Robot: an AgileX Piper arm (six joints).
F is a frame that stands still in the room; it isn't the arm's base.
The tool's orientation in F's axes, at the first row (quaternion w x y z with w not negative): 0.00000 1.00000 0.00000 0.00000
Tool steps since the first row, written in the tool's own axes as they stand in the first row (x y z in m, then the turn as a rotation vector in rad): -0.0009 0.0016 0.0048 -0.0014 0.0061 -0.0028; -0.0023 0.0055 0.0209 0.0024 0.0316 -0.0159; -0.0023 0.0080 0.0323 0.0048 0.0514 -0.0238; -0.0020 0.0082 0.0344 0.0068 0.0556 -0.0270; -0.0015 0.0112 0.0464 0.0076 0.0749 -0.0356; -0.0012 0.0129 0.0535 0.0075 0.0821 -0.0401; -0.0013 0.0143 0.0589 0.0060 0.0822 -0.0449; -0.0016 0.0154 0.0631 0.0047 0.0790 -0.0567; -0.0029 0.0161 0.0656 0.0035 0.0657 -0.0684; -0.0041 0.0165 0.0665 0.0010 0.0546 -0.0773; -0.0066 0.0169 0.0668 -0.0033 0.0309 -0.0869
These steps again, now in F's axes. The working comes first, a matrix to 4 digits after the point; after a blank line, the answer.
The tool's axes in the first row as the columns of a matrix, in F's axes (used below as rounded here):
1.0000 0.0000 0.0000
0.0000 -1.0000 0.0000
0.0000 0.0000 -1.0000

-0.0009 -0.0016 -0.0048 -0.0014 -0.0061 0.0028; -0.0023 -0.0055 -0.0209 0.0024 -0.0316 0.0159; -0.0023 -0.0080 -0.0323 0.0048 -0.0514 0.0238; -0.0020 -0.0082 -0.0344 0.0068 -0.0556 0.0270; -0.0015 -0.0112 -0.0464 0.0076 -0.0749 0.0356; -0.0012 -0.0129 -0.0535 0.0075 -0.0821 0.0401; -0.0013 -0.0143 -0.0589 0.0060 -0.0822 0.0449; -0.0016 -0.0154 -0.0631 0.0047 -0.0790 0.0567; -0.0029 -0.0161 -0.0656 0.0035 -0.0657 0.0684; -0.0041 -0.0165 -0.0665 0.0010 -0.0546 0.0773; -0.0066 -0.0169 -0.0668 -0.0033 -0.0309 0.0869
